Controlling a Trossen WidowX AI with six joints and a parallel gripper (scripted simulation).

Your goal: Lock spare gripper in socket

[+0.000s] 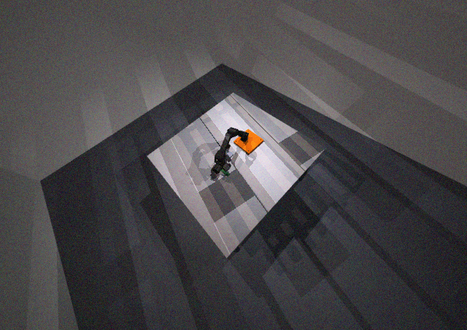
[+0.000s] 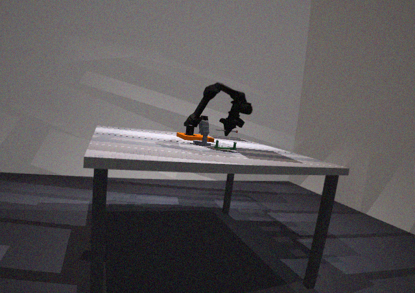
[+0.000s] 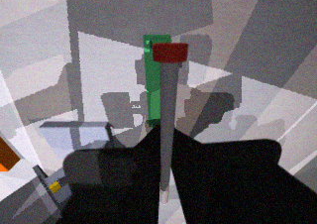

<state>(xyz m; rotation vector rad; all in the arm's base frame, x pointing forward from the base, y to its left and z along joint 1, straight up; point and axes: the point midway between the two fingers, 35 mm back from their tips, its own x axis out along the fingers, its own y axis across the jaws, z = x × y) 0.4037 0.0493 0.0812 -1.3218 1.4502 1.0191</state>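
Now: the green cradle 5 cm below my gripper tip and 1 cm to the left of it. From my gripper tip the other things lie so: grey mount socket: 14 cm behind, 7 cm to the right, 2 cm below; spare gripper: 15 cm behind, 7 cm to the right, 4 cm above.
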